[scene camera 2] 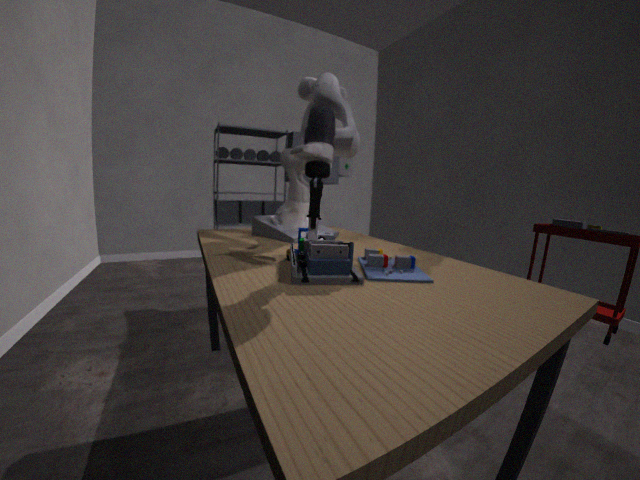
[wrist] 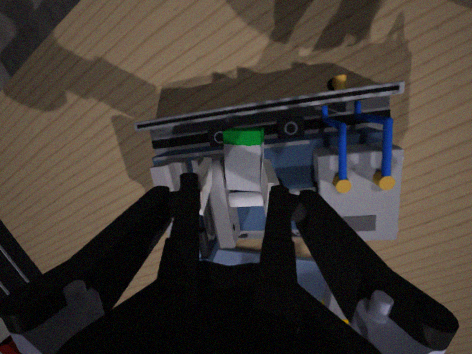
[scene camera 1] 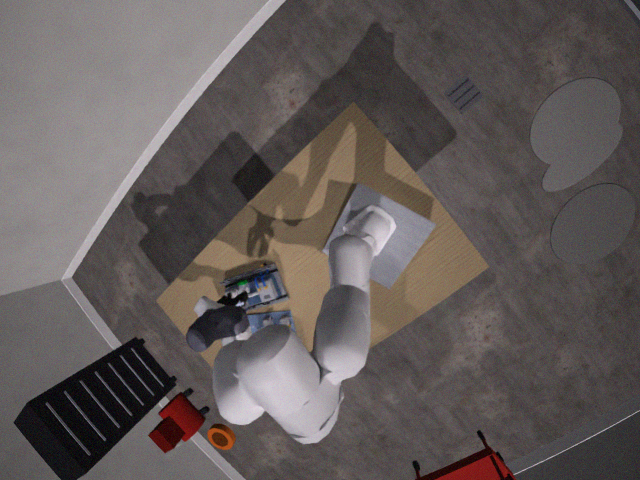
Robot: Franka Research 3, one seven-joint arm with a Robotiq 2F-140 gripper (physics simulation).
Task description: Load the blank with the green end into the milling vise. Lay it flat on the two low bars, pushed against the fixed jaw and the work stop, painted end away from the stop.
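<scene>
The blank with the green end (scene camera 1: pixel 241 283) (scene camera 2: pixel 301 241) (wrist: pixel 243 165) is in the milling vise (scene camera 1: pixel 267 296) (scene camera 2: pixel 329 266) (wrist: pixel 360 205). In the wrist view its green end points to the long rail, and its left side is against an upright jaw plate (wrist: pixel 221 210). A white round bar (wrist: pixel 245 199) shows just below its near end. My gripper (scene camera 1: pixel 241 296) (scene camera 2: pixel 312 236) (wrist: pixel 236 171) points down into the vise, its fingers narrowed around the blank. The right pad is at the blank's right side; the left pad is beyond the jaw plate. The blank's underside is hidden.
A blue tray (scene camera 1: pixel 285 314) (scene camera 2: pixel 400 277) (wrist: pixel 310 270) beside the vise holds blanks with red (scene camera 2: pixel 377 260), blue (scene camera 2: pixel 404 262) and yellow (scene camera 2: pixel 370 253) ends. Blue bent rods (wrist: pixel 342 150) (wrist: pixel 387 150) with yellow tips stand over the vise's right block. The rail (wrist: pixel 270 106) runs along the vise's far side.
</scene>
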